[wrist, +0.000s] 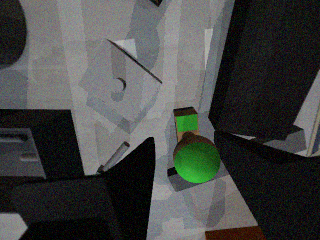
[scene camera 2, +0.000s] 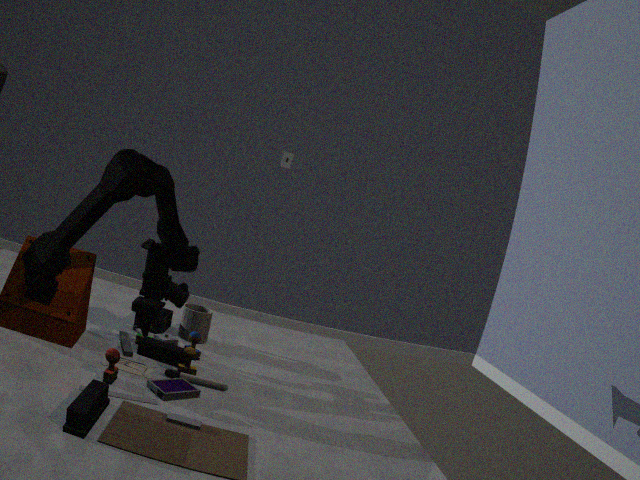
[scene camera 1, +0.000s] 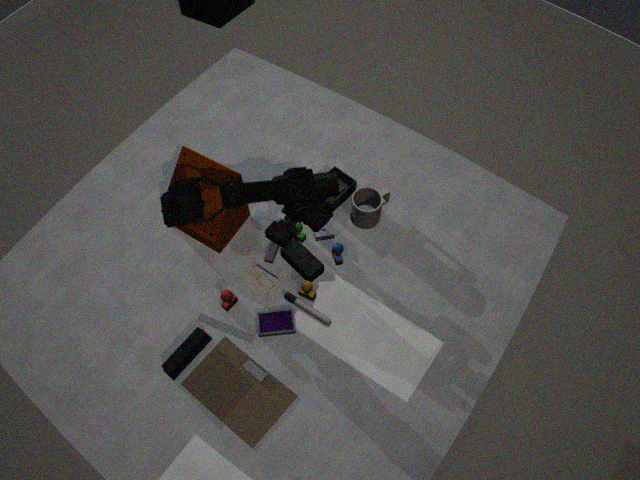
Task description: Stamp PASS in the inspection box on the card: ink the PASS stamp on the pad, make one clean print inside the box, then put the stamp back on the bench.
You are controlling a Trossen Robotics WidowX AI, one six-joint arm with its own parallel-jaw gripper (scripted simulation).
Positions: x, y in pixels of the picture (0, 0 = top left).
Labels:
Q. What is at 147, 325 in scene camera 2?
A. My gripper.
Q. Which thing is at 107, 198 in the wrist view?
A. My gripper.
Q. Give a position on a black block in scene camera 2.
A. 152, 348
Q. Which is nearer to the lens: the mug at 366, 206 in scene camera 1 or the brown clipboard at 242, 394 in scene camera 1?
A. The brown clipboard.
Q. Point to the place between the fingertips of my gripper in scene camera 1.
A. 299, 230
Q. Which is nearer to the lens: the green-knobbed stamp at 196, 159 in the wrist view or the black block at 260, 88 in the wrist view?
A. The green-knobbed stamp.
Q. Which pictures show the black bar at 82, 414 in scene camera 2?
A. Scene camera 2 and scene camera 1 only.

